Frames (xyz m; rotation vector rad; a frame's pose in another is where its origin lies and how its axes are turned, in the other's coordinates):
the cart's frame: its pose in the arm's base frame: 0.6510 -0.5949 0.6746 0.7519 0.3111 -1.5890
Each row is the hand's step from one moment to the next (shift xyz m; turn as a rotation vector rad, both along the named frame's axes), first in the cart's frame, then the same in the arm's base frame.
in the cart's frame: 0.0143 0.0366 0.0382 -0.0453 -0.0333 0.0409
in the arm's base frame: 0.0243 -0.0405 0.0278 -0.0437 0.0167 0.0515
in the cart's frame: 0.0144 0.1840 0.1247 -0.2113 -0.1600 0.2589
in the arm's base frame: 0.1410 -0.1184 0.1254 -0.2275 0.0379 0.2900
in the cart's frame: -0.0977 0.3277 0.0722 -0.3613 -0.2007 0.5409
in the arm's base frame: 0.2934 -0.0247 0.1883 -0.3471 -0.0070 0.5856
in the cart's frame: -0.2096 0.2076 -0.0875 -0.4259 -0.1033 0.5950
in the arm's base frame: 0.2234 0.1796 0.1119 -0.2692 -0.0061 0.6882
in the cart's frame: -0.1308 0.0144 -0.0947 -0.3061 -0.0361 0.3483
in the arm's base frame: 0.0404 0.1564 0.0141 -0.1344 0.0365 0.4438
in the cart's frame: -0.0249 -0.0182 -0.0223 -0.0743 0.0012 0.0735
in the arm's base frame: -0.0112 0.0360 -0.0052 -0.0199 0.0137 0.1017
